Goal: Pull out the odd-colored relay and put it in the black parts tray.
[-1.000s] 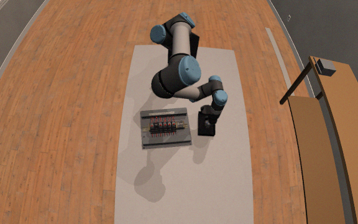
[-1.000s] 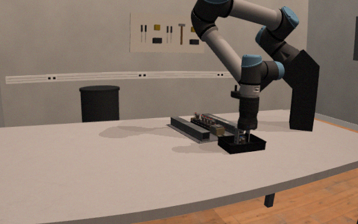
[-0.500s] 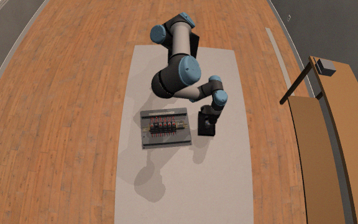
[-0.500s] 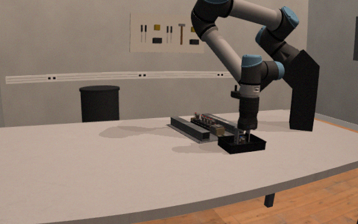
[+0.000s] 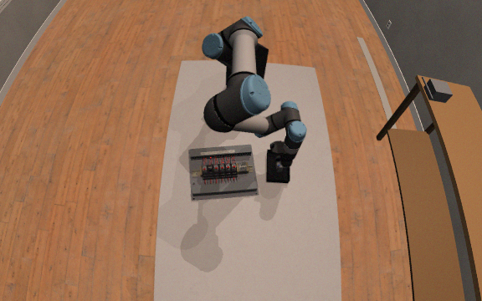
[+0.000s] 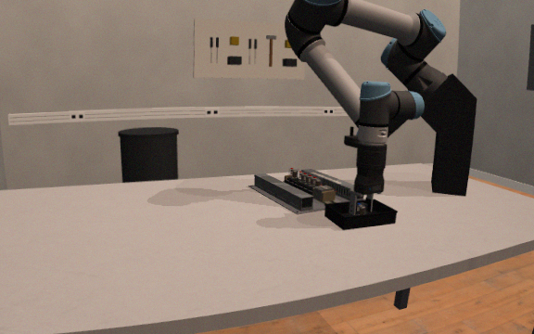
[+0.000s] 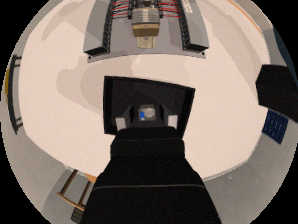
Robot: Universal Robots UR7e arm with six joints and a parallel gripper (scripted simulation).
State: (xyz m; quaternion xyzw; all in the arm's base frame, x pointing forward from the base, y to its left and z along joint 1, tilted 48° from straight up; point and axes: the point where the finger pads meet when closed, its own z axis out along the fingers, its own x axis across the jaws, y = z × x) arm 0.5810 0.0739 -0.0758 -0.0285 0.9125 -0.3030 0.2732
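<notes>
My hand is 2 cm above the black parts tray. From my hand the other things lie so: red-button relay: 5 cm behind, 35 cm to the right, 1 cm above; then grey relay panel: 4 cm behind, 27 cm to the right, 1 cm below.
</notes>
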